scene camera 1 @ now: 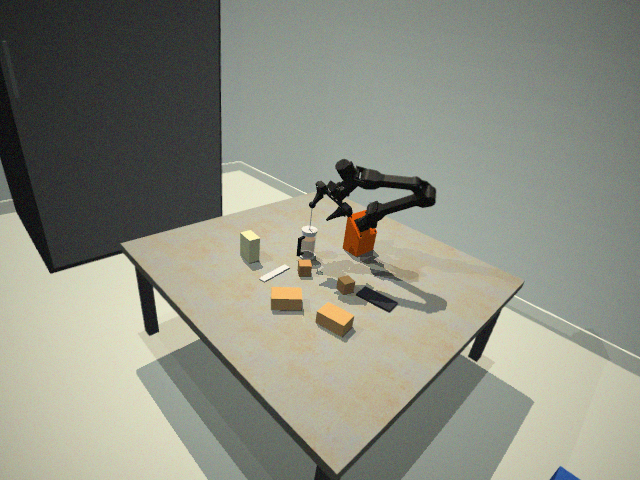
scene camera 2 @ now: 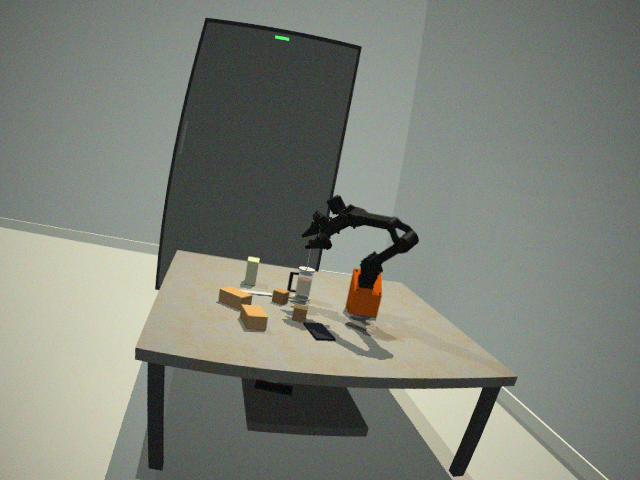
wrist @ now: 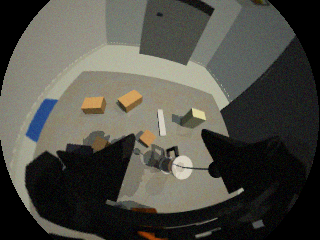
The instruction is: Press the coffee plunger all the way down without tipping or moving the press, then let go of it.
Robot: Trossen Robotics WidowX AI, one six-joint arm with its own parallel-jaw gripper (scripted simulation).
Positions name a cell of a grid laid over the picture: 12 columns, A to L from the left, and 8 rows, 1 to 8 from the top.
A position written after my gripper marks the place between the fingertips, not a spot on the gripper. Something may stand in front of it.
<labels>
my gripper: scene camera 1 F4; scene camera 2 F5; wrist G5
</labels>
